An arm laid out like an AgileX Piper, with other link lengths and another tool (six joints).
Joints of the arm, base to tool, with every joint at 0 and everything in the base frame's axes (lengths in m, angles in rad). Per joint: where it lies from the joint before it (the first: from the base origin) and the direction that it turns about. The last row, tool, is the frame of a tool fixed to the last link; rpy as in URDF.
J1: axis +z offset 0 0 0.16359
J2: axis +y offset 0 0 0
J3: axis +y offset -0.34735 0 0.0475
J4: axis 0.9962 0 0.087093 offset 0.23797 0 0.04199
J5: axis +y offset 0 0 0
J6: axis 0.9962 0 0.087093 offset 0.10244 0 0.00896
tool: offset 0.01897 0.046 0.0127 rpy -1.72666 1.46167 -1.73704
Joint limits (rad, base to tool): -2.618..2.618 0..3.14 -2.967..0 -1.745..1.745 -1.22..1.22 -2.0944..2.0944
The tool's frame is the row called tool.
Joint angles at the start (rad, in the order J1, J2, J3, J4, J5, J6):
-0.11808, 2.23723, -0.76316, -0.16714, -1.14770, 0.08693
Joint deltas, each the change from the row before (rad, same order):
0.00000, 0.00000, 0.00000, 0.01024, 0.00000, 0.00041
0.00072, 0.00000, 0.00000, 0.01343, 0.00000, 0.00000
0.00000, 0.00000, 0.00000, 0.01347, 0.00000, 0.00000
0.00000, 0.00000, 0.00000, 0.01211, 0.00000, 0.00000
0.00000, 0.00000, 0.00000, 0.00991, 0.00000, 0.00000
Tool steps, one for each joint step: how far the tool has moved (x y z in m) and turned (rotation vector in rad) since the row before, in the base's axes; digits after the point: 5 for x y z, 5 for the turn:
0.00051, -0.00119, 0.00014, 0.00226, -0.00021, -0.01017
0.00063, -0.00125, 0.00015, 0.00244, -0.00029, -0.01248
0.00062, -0.00158, 0.00015, 0.00245, -0.00029, -0.01324
0.00054, -0.00143, 0.00013, 0.00220, -0.00026, -0.01191
0.00043, -0.00117, 0.00010, 0.00180, -0.00021, -0.00974

